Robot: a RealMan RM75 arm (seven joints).
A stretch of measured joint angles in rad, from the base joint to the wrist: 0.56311 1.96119 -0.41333 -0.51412 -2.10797 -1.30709 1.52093; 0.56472 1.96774 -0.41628 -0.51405 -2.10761 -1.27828 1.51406; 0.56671 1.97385 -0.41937 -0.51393 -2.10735 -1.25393 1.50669; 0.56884 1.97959 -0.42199 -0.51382 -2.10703 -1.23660 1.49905; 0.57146 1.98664 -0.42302 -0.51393 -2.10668 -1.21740 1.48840; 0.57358 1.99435 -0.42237 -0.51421 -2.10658 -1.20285 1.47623; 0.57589 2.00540 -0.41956 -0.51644 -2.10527 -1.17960 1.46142; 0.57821 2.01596 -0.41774 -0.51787 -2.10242 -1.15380 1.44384
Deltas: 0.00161 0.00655 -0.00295 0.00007 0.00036 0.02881 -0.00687; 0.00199 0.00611 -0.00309 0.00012 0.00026 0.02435 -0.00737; 0.00213 0.00574 -0.00262 0.00011 0.00032 0.01733 -0.00764; 0.00262 0.00705 -0.00103 -0.00011 0.00035 0.01920 -0.01065; 0.00212 0.00771 0.00065 -0.00028 0.00010 0.01455 -0.01217; 0.00231 0.01105 0.00281 -0.00223 0.00131 0.02325 -0.01481; 0.00232 0.01056 0.00182 -0.00143 0.00285 0.02580 -0.01758
